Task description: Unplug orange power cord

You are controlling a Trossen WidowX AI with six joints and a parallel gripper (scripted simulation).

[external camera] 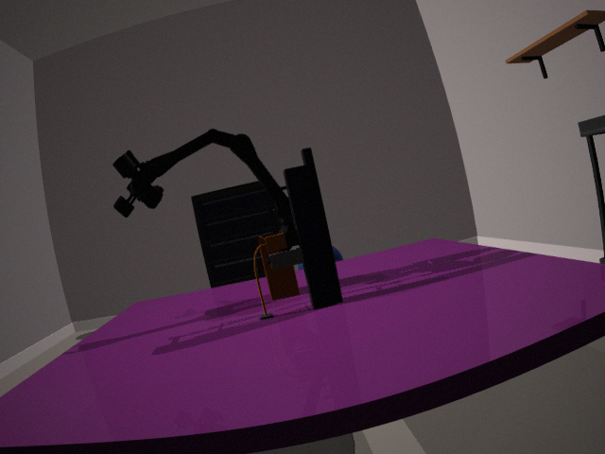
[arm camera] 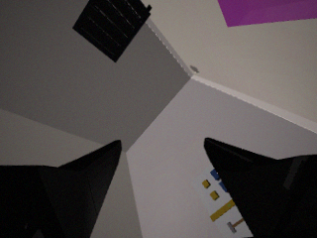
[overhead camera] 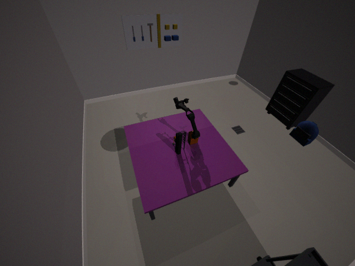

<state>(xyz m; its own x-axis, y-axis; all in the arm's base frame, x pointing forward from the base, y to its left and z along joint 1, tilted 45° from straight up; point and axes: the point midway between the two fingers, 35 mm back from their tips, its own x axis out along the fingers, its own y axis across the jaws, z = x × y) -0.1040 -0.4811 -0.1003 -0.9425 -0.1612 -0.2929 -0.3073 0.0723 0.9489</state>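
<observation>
Right now my gripper tip is 410 mm to the right of the orange plug, 370 mm short of it and 230 mm above it.
</observation>
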